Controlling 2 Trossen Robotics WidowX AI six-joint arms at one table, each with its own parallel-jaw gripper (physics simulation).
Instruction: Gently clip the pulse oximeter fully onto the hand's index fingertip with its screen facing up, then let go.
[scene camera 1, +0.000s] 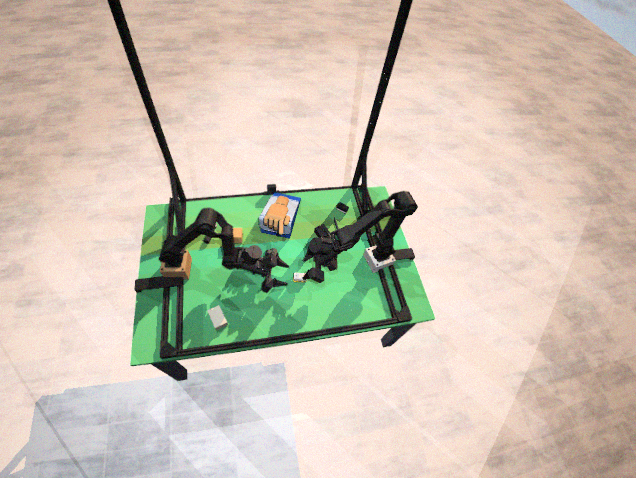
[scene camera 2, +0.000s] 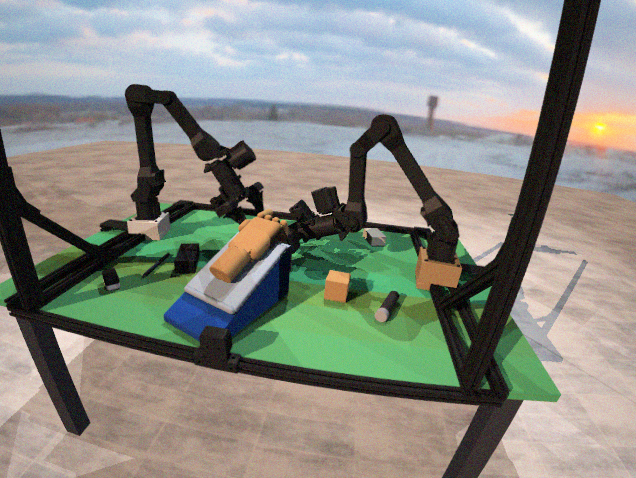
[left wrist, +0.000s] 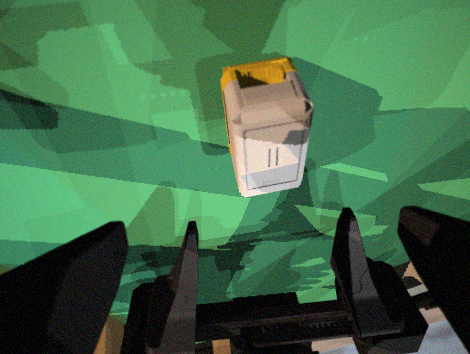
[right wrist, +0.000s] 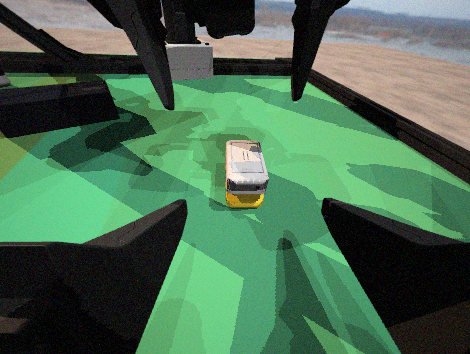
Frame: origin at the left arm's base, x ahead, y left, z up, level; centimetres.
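Seen in the pictures: left gripper, fingertip midpoint: (scene camera 1: 304, 269) (left wrist: 263, 227) (right wrist: 232, 104); right gripper, fingertip midpoint: (scene camera 1: 288, 275) (left wrist: 271, 218) (right wrist: 254, 205); left arm's base at its link origin: (scene camera 1: 380, 254) (scene camera 2: 148, 216) (right wrist: 181, 41); right arm's base at its link origin: (scene camera 1: 174, 260) (scene camera 2: 440, 256).
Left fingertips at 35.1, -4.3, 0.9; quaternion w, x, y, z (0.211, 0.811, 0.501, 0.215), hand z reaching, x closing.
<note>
Offsets run from my left fingertips to a thing's top centre, as dx, dy, dz. "*": to the spot under its first point.
The pulse oximeter @(+1.7, +0.7, -3.6) (scene camera 1: 298, 277) (left wrist: 270, 150) (right wrist: 246, 170) lies on the table between the grippers, a pale face with a rectangular outline and two short lines up, yellow below. Its open end faces my right gripper (scene camera 1: 286, 274) (right wrist: 254, 205), which is open and empty, short of it. My left gripper (scene camera 1: 306, 266) (left wrist: 263, 227) is open and empty at its other end. The orange hand (scene camera 1: 278, 210) (scene camera 2: 254, 239) rests palm down on a blue-and-white wedge @(* +5.7, -34.5, -2.5) (scene camera 2: 267, 292), its index finger (scene camera 1: 280, 228) extended and bare. The oximeter is hidden in scene camera 2.
An orange block @(+21.4, -28.1, -1.8) (scene camera 1: 237, 235) (scene camera 2: 337, 286), a grey cylinder @(+32.0, -34.2, -4.1) (scene camera 2: 386, 306), a black block @(-16.8, -15.0, -3.3) (scene camera 2: 186, 258), a thin black stick @(-24.8, -17.7, -5.9) (scene camera 2: 155, 265) and a small black-and-white piece @(-31.9, -27.7, -3.6) (scene camera 1: 341, 207) (scene camera 2: 111, 279) lie around the wedge. A pale box @(+38.6, +5.9, -3.8) (scene camera 1: 216, 317) (scene camera 2: 374, 236) lies apart. Black rails edge the table.
</note>
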